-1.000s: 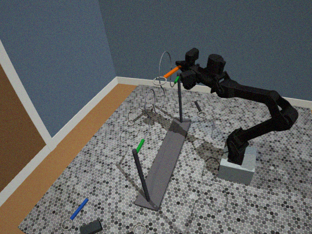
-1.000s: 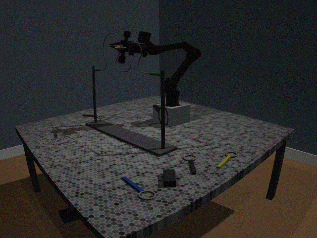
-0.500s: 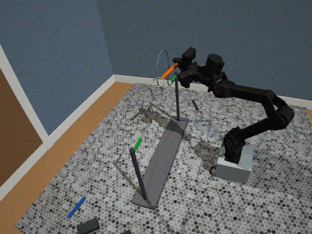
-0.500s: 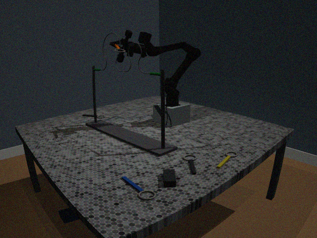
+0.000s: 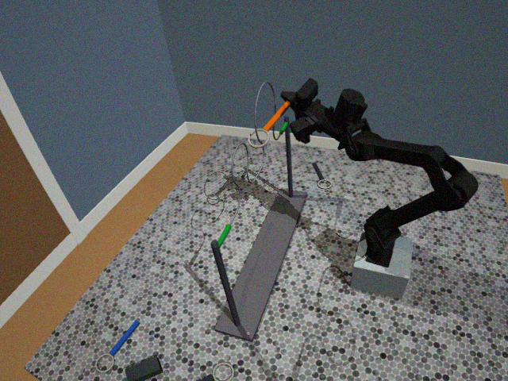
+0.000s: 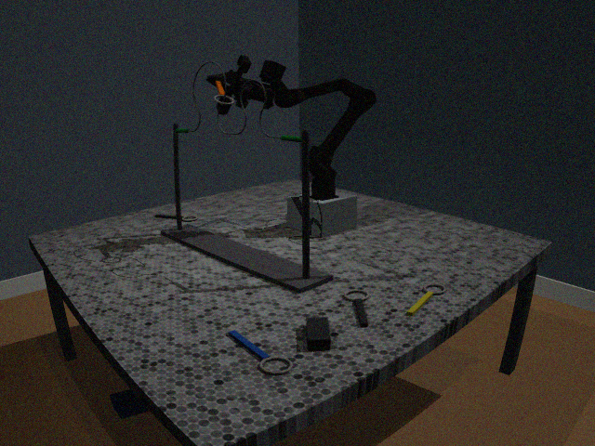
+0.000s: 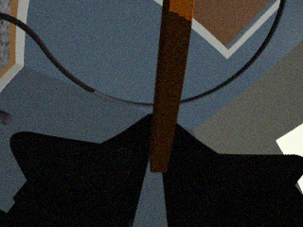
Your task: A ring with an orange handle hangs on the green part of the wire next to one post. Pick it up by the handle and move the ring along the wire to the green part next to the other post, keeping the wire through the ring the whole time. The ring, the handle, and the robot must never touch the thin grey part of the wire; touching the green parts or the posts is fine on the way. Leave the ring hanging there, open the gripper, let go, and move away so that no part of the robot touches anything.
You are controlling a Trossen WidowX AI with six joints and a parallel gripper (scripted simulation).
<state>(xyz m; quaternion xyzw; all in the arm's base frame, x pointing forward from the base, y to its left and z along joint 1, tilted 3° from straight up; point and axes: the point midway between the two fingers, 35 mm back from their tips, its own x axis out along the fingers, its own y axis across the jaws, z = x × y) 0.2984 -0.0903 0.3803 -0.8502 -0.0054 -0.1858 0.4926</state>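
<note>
Now: the orange-handled ring 9 cm to the left of my gripper tip and 5 cm below it. Round my gripper tip: yellow-handled ring (67 cm to the left, 48 cm below, 18 cm behind); then blue-handled ring (65 cm to the left, 48 cm below, 24 cm ahead); then dark block (65 cm to the left, 47 cm below, 12 cm ahead).
</note>
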